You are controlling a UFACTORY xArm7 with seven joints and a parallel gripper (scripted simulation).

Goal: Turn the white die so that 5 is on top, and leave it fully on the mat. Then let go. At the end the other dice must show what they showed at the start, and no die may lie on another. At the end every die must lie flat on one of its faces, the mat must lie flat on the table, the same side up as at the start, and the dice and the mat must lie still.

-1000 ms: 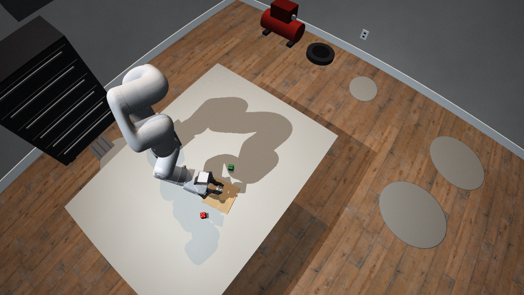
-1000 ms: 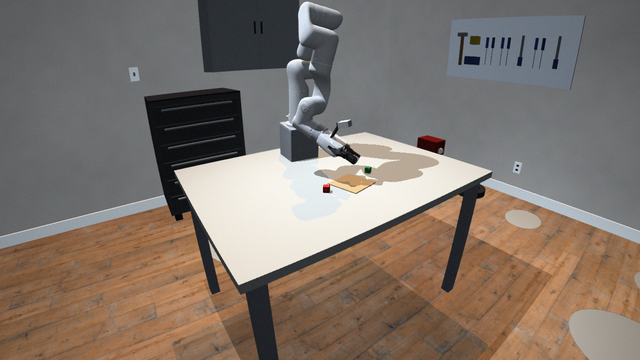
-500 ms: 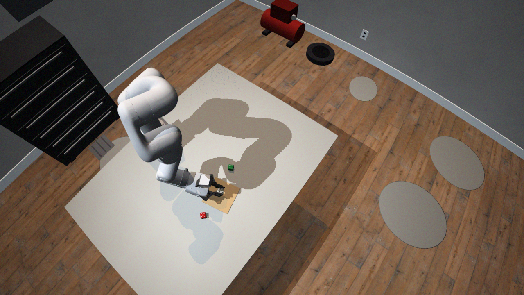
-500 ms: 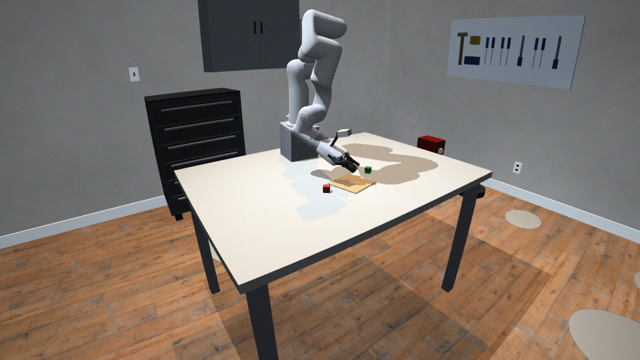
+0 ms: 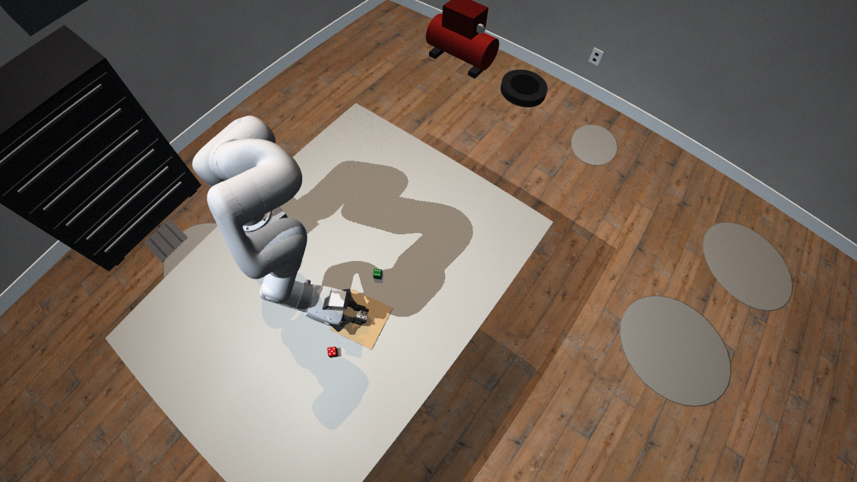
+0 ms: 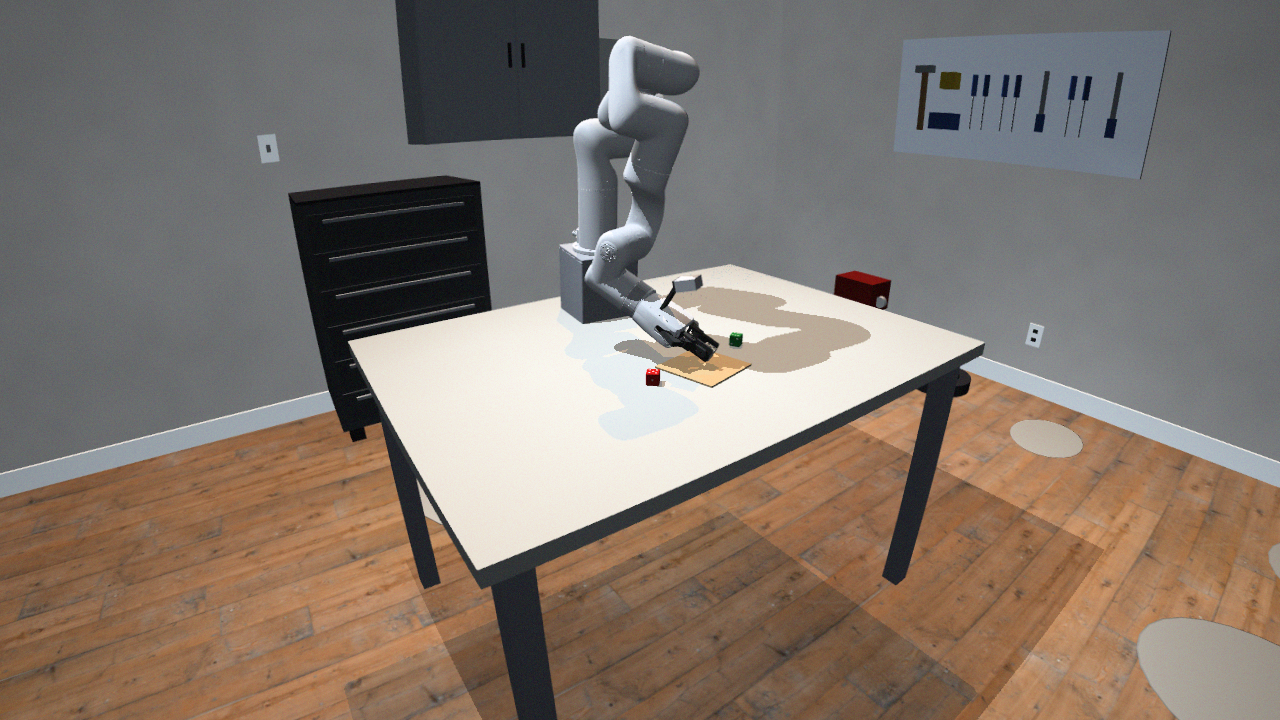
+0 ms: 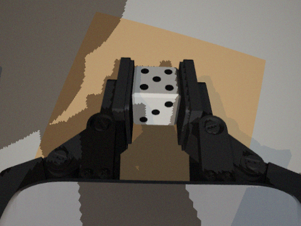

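My hand is 10 mm short of the white die and 10 mm above it. Also, from my hand: green die (30 mm behind, 140 mm to the left, 30 mm below); then red die (20 mm behind, 130 mm to the right, 30 mm below); then tan mat (40 mm below).
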